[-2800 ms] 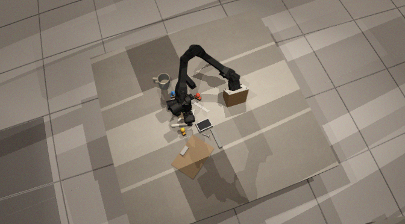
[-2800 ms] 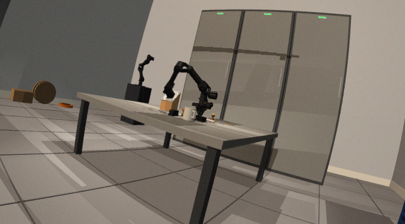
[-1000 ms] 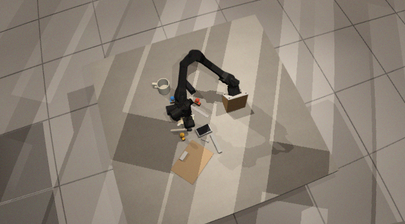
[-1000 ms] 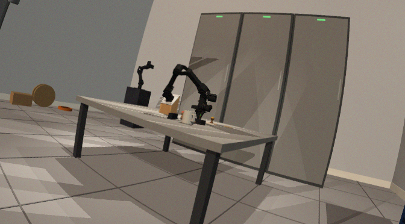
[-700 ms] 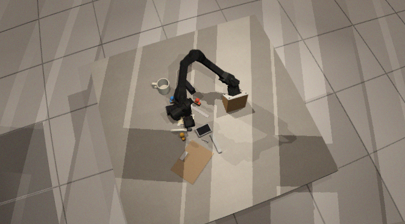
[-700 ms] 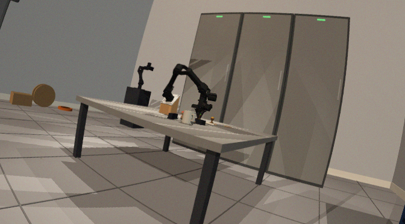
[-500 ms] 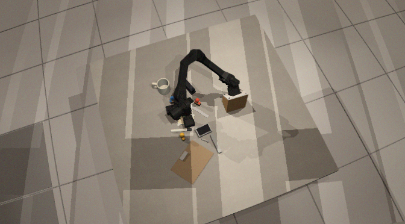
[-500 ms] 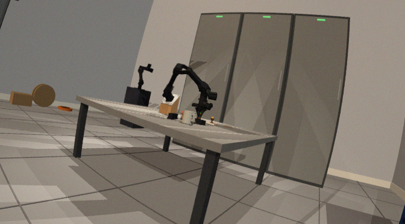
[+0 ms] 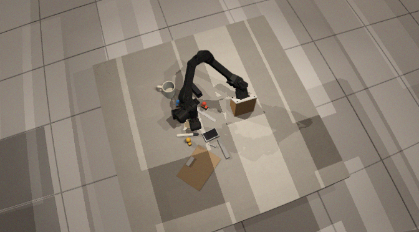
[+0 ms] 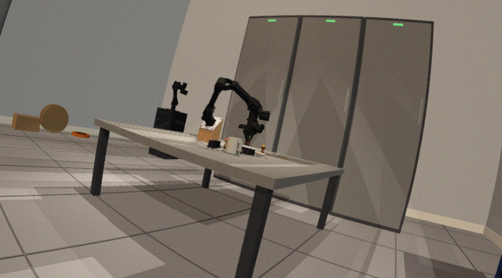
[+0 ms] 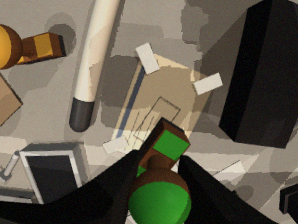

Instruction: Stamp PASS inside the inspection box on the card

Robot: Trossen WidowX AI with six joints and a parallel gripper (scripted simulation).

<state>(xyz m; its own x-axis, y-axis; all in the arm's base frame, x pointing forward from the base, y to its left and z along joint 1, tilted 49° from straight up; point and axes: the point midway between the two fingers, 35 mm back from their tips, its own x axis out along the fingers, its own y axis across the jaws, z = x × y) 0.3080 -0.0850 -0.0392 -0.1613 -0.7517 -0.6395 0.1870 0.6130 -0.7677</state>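
My gripper tip is 11 cm past the red-knobbed stamp, 7 cm to the left of it and 5 cm above it. Also, from my gripper tip: beige card 7 cm below, 1 cm ahead; then white marker 6 cm below, 5 cm to the left, 4 cm ahead; then green-knobbed stamp right at my gripper tip.
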